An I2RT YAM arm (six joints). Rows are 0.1 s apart.
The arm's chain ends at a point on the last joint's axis. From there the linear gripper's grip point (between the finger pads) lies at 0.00 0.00 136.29 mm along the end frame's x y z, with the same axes.
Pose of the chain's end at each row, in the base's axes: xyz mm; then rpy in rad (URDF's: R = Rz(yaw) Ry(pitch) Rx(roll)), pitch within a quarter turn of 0, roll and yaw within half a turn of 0:
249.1 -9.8 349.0 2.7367 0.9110 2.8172
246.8 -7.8 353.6 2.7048 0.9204 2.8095
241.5 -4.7 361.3 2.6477 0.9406 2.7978
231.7 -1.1 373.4 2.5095 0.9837 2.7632
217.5 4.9 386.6 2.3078 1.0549 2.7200
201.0 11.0 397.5 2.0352 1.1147 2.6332
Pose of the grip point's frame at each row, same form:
360.0 9.5 272.2 2.7367 0.9110 2.8172
358.5 14.7 278.8 2.7048 0.9204 2.8095
354.6 23.4 290.6 2.6477 0.9406 2.7978
346.5 39.9 312.5 2.5095 0.9837 2.7632
331.5 64.4 341.4 2.3078 1.0549 2.7200
308.2 90.8 370.6 2.0352 1.1147 2.6332

